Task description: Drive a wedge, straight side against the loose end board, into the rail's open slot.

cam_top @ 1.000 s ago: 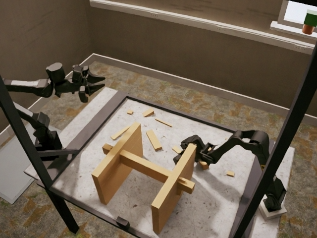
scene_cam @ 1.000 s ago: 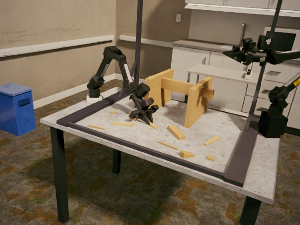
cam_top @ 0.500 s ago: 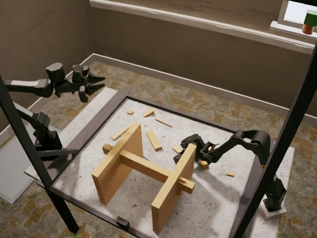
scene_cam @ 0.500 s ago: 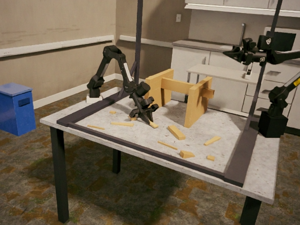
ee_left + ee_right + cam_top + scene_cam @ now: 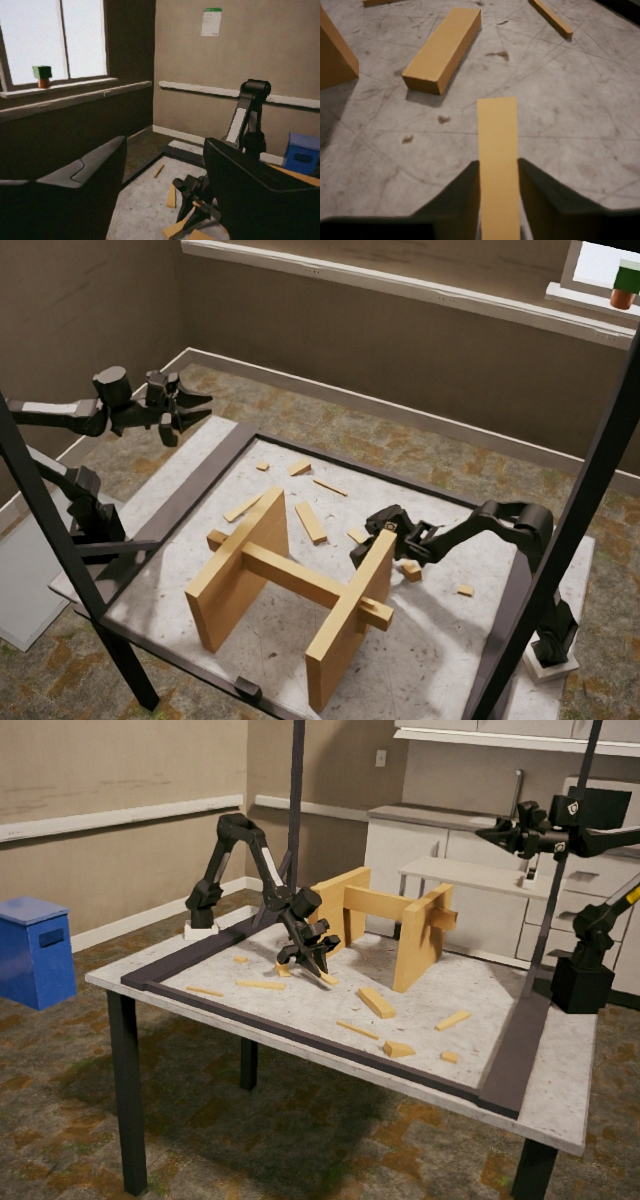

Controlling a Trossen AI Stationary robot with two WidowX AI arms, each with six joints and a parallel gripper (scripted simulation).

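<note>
The small block lies 2 cm behind my right hand, 11 cm to the right of it and 5 cm below it. From my right hand the other things lie so: thin strip: 20 cm ahead, 17 cm to the left, 5 cm below; then flat block: 6 cm ahead, 18 cm to the left, 4 cm below; then rail: 23 cm behind, 12 cm to the left, 12 cm above.
</note>
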